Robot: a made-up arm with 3 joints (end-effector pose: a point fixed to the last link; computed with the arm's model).
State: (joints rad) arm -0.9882 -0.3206 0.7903
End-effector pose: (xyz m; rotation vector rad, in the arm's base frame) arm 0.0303 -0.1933 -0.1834 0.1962 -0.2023 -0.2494
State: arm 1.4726 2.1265 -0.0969
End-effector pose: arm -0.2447 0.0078 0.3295 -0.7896 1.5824 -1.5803
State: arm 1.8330 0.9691 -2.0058
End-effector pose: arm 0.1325 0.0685 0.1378 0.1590 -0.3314 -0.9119
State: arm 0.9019 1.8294 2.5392
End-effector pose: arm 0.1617 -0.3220 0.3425 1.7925 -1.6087 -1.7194
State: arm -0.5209 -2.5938 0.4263
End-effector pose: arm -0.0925 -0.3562 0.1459 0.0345 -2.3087 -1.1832
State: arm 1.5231 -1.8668 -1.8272
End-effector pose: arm -0.2574 0.0699 0.1434 0.2100 0.1950 1.8619
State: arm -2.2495 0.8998 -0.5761
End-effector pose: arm -0.1003 0.1329 0.1363 2.5668 0.8409 0.9319
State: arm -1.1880 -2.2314 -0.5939
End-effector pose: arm -0.0602 -0.1788 0.1225 0.9182 -2.3072 -0.7062
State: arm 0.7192 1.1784 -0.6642
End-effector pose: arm -0.1241 -0.1093 0.1219 -0.0485 0.9077 -0.7517
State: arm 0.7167 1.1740 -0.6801
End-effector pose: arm -0.1213 -0.1067 0.1204 -0.0323 0.8992 -0.7549
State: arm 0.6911 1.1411 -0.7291
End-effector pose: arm -0.1106 -0.0986 0.1138 0.0338 0.8653 -0.7439
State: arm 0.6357 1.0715 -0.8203
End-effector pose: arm -0.0892 -0.0822 0.1043 0.1666 0.8009 -0.7139
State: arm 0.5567 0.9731 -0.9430
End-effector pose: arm -0.0599 -0.0582 0.0994 0.3552 0.7163 -0.6671
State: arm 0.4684 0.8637 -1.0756
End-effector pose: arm -0.0295 -0.0319 0.1054 0.5685 0.6280 -0.6114
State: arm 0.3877 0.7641 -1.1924
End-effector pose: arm -0.0051 -0.0107 0.1207 0.7643 0.5520 -0.5571
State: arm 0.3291 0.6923 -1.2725
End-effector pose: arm 0.0097 0.0017 0.1364 0.9043 0.4997 -0.5153
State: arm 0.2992 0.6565 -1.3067
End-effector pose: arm 0.0155 0.0063 0.1448 0.9698 0.4753 -0.4922
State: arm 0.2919 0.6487 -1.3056
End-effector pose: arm 0.0155 0.0064 0.1454 0.9767 0.4719 -0.4847
